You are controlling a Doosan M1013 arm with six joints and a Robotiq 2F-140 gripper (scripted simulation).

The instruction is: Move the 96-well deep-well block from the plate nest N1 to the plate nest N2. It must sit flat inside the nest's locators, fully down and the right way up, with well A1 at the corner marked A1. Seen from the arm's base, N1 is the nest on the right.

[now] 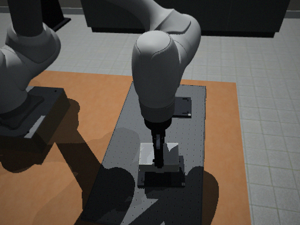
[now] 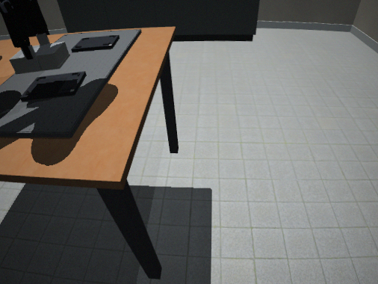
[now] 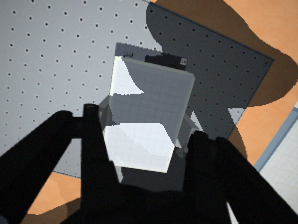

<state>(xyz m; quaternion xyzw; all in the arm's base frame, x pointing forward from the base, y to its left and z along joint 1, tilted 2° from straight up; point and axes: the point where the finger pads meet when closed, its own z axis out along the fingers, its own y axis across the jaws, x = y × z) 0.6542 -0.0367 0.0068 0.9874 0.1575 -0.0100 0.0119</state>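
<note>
Right now my hand is 1 cm above the deep-well block. From my hand the other things lie so: plate nest: 10 cm below.
</note>
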